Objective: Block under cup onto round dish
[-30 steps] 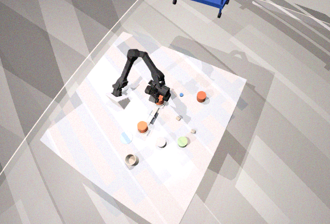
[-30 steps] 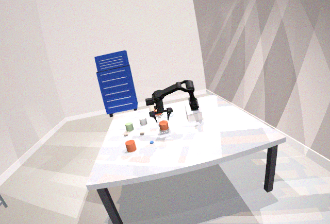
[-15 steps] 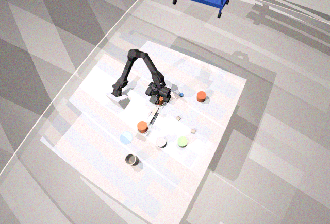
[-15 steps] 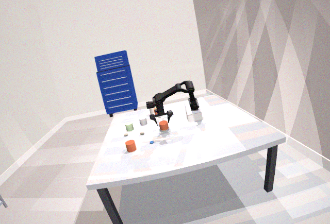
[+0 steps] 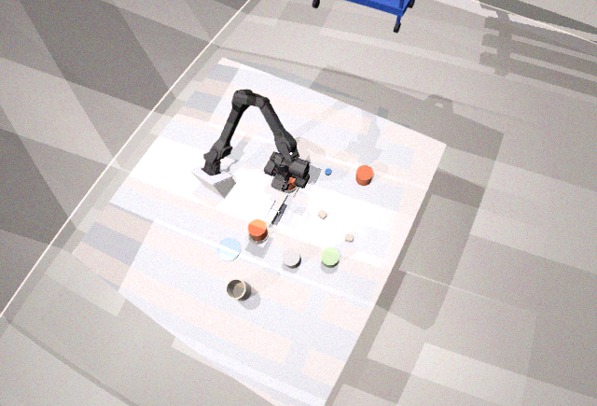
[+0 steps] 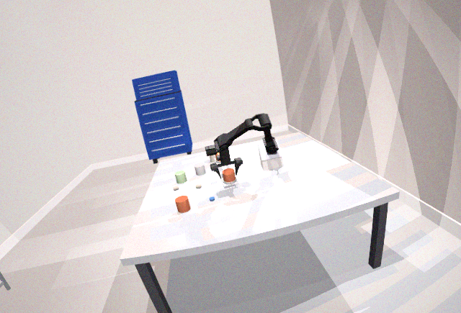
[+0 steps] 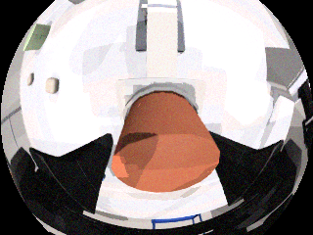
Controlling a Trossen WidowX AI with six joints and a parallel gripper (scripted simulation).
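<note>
Right now the balance beam is 3 cm ahead of my gripper tip, 13 cm to the right of it and 1 cm below it. Round my gripper tip: pale teal block 1 cm below; then small blue disc 10 cm ahead, 15 cm to the left, 4 cm below; then orange cup 5 cm ahead, 27 cm to the right, 6 cm above.
</note>
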